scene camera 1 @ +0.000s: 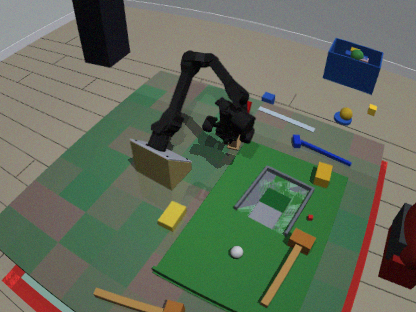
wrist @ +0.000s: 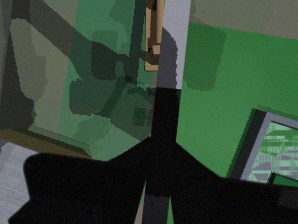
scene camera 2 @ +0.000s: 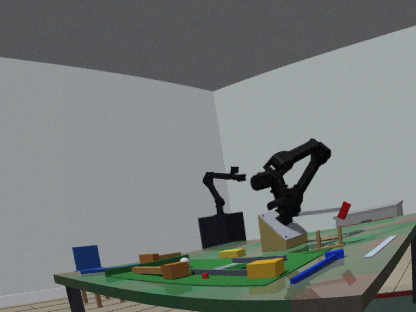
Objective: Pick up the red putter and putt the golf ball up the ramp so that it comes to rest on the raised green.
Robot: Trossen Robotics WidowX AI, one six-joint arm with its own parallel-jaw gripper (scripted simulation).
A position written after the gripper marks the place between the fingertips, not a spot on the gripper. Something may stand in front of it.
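Gripper (scene camera 2: 290, 222), (wrist: 160, 143): in sight.
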